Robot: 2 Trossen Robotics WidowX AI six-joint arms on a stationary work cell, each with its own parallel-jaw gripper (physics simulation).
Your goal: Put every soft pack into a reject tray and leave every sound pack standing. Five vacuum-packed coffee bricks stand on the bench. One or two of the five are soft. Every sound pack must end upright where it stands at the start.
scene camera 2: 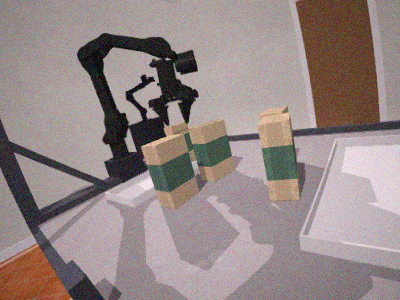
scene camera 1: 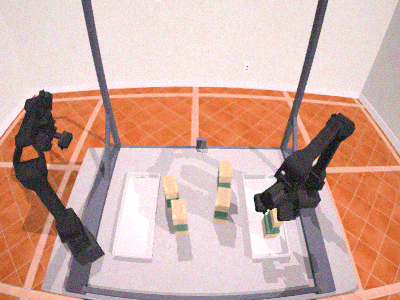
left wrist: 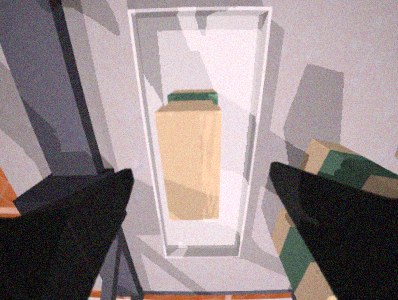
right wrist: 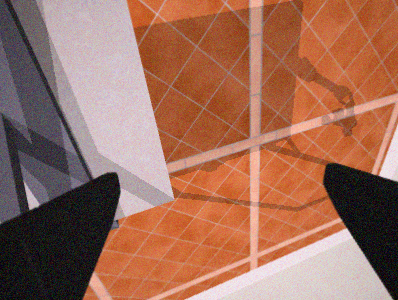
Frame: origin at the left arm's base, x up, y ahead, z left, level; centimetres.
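Seen in the pictures: left gripper, fingertip midpoint: [scene camera 2: 177, 124] [scene camera 1: 275, 212] [left wrist: 202, 171]; right gripper, fingertip midpoint: [scene camera 1: 52, 146] [right wrist: 221, 177]; left arm's base, origin of the base link: [scene camera 2: 121, 156] [scene camera 1: 308, 191]; right arm's base, origin of the base link: [scene camera 1: 80, 242].
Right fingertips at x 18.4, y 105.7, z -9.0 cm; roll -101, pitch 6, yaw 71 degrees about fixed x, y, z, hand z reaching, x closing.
Observation:
Pixels of each thing's top centre, then the offset from my right fingertips to it.
- coffee pack, middle of its top: [left wrist: 190, 174] [scene camera 2: 175, 124] [scene camera 1: 277, 212] dx -12.0, dy -87.0, dz +21.7 cm
- white tray, middle of its top: [left wrist: 201, 173] [scene camera 2: 170, 166] [scene camera 1: 265, 211] dx -24.2, dy -86.4, dz +14.0 cm
- second tray, middle of its top: [scene camera 2: 370, 168] [scene camera 1: 137, 210] dx -24.2, dy -34.4, dz +13.0 cm
One coffee pack [scene camera 1: 270, 227] [scene camera 2: 176, 129] [left wrist: 190, 165] stands upright in the white tray [scene camera 1: 253, 240] [scene camera 2: 131, 201] [left wrist: 200, 42] at the right of scene camera 1. My left gripper [scene camera 2: 177, 119] [left wrist: 202, 171] is open above it, a fingertip on either side in the wrist view; its fingers are hidden in scene camera 1. Two packs [scene camera 1: 171, 190] [scene camera 1: 180, 217] stand left of centre. Two more packs [scene camera 1: 225, 174] [scene camera 1: 222, 202] stand right of centre. All have a green band. Softness cannot be told. My right gripper [right wrist: 221, 177] is open and empty, above the floor.
A second tray [scene camera 1: 133, 217] [scene camera 2: 317, 245] at the left of scene camera 1 is empty. Two packs [left wrist: 345, 162] [left wrist: 295, 250] stand close beside my left gripper's right-hand finger in its wrist view. Dark frame posts [scene camera 1: 100, 65] [scene camera 1: 307, 65] rise behind the bench.

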